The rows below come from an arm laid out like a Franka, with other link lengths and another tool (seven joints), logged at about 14 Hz.
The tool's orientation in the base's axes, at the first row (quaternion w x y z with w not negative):
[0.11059, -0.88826, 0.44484, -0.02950]
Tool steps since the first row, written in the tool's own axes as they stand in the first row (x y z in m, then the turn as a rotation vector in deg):
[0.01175, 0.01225, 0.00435, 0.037, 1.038, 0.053]
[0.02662, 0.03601, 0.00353, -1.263, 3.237, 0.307]
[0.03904, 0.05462, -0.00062, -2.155, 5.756, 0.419]
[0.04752, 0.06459, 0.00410, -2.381, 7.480, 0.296]
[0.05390, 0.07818, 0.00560, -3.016, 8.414, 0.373]
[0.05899, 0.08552, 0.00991, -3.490, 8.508, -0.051]
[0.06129, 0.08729, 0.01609, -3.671, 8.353, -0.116]
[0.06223, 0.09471, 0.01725, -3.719, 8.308, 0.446]
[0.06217, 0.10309, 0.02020, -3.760, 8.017, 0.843]
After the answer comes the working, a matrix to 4 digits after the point.
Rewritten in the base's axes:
[-0.00187, -0.01572, -0.00750, -0.783, -0.622, -0.284]
[-0.01165, -0.04149, -0.01268, -3.252, -0.818, -0.962]
[-0.01938, -0.06288, -0.01336, -5.746, -1.549, -1.591]
[-0.02137, -0.07461, -0.02056, -7.252, -2.389, -1.845]
[-0.02795, -0.08732, -0.02534, -8.355, -2.412, -2.098]
[-0.02999, -0.09490, -0.03141, -8.779, -2.161, -1.685]
[-0.02906, -0.09671, -0.03793, -8.776, -1.938, -1.579]
[-0.03413, -0.10156, -0.04075, -8.685, -1.778, -2.114]
[-0.04029, -0.10587, -0.04549, -8.422, -1.509, -2.434]

The tool's axes in the first row as the columns of a matrix, in the base's axes (rounded; the answer above uses it unrounded):
[0.6025, -0.7838, 0.1508]
[-0.7968, -0.5798, 0.1702]
[-0.0460, -0.2227, -0.9738]

